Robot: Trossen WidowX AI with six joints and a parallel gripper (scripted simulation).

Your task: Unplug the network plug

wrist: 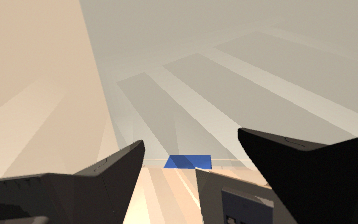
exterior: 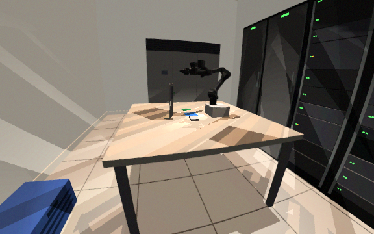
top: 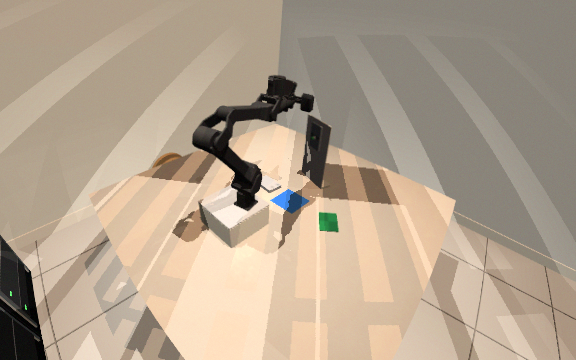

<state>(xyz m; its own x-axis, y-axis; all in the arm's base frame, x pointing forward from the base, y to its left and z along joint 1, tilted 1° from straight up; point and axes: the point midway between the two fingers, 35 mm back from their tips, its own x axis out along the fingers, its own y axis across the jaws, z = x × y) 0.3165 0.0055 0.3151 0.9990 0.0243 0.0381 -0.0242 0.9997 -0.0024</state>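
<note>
Right now my gripper tip is 190 mm above the plug, 70 mm to the left of it and 60 mm short of it. Round my gripper tip: upright panel: 280 mm below, 80 mm to the right, 70 mm ahead; blue square: 420 mm below, 130 mm behind, 70 mm to the right.
</note>
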